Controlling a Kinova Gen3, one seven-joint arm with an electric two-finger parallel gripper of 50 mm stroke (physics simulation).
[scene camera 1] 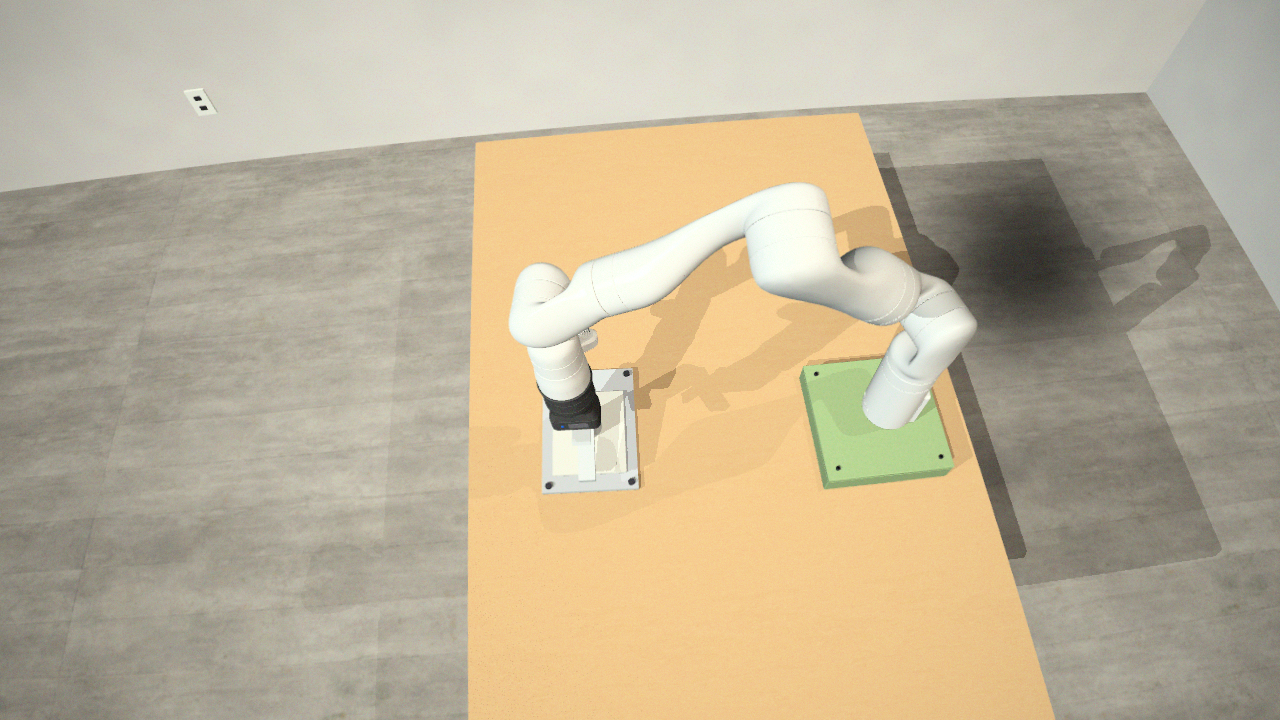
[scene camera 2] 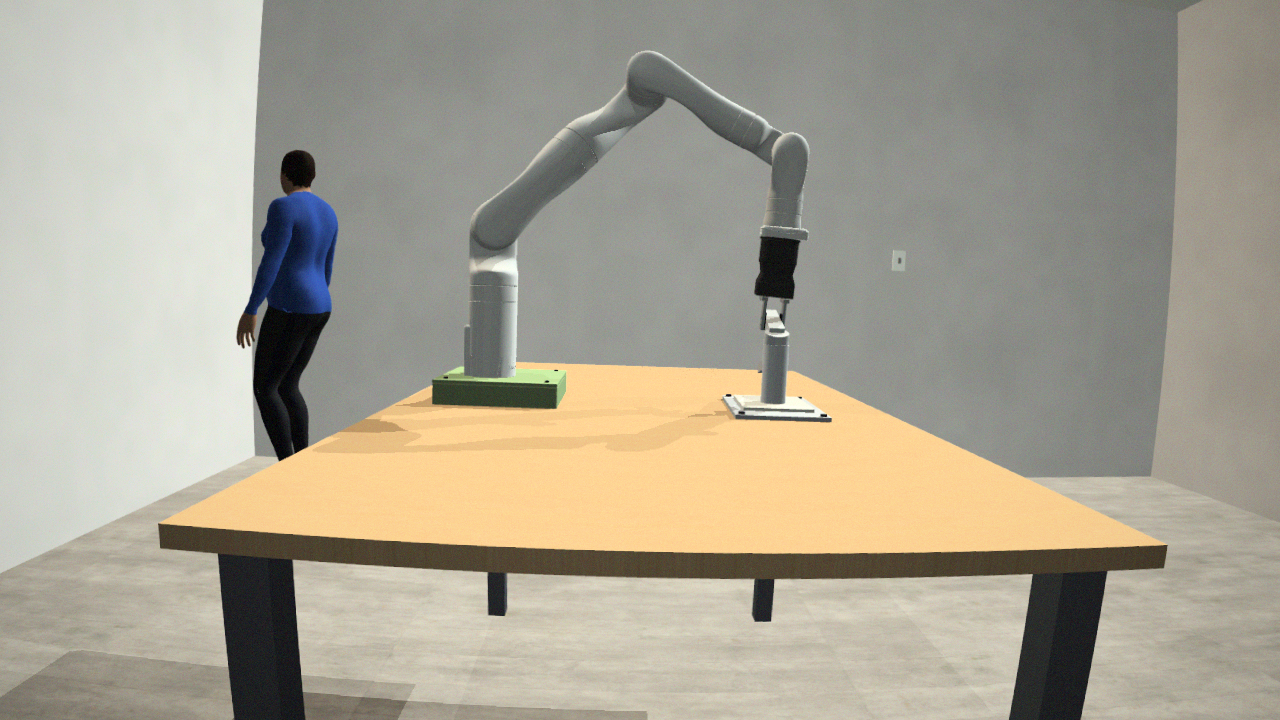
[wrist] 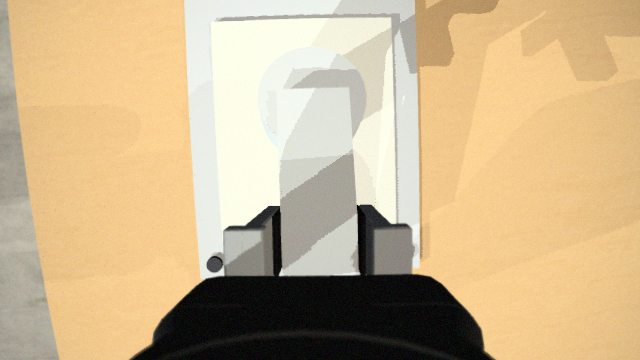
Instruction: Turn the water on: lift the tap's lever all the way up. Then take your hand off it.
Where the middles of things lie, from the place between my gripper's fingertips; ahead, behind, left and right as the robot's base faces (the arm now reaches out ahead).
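The flat lever (wrist: 311,100) is 10 mm above my hand and 10 mm to the right of it. As for the base plate (scene camera 1: 606,380), I find it 10 mm ahead of my hand and 50 mm to the right, and it sits 140 mm below.
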